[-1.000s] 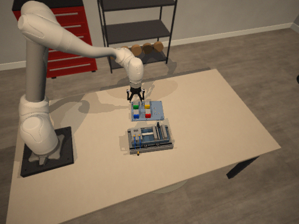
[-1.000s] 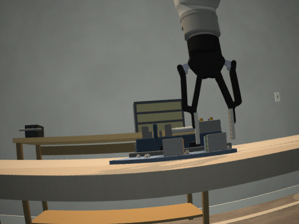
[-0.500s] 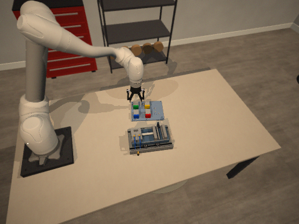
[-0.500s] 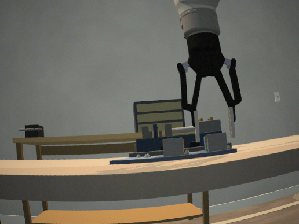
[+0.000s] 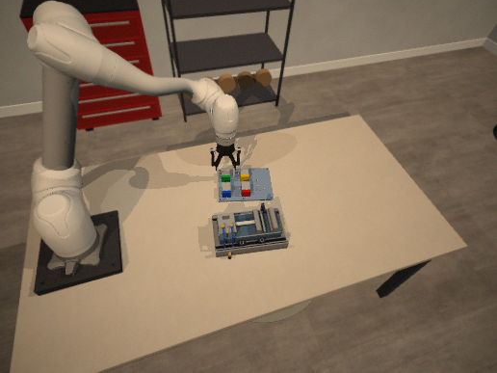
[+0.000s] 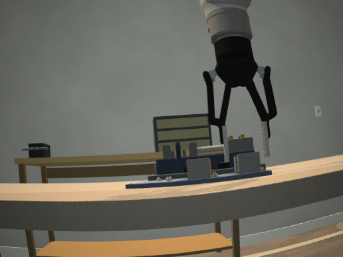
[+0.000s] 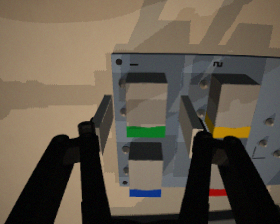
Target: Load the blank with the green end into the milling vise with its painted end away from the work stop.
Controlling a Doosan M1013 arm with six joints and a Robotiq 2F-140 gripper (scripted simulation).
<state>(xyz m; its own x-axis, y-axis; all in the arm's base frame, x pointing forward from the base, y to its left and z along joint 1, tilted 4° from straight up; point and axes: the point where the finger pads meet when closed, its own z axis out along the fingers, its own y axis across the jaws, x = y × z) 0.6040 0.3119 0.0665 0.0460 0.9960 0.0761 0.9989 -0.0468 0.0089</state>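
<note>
Now: the green-ended blank 40 mm below my hand. Round my hand: raised plate (90 mm ahead, 50 mm to the right, 60 mm below); then blue-ended blank (90 mm to the right, 40 mm below); then yellow-ended blank (90 mm ahead, 40 mm below).
</note>
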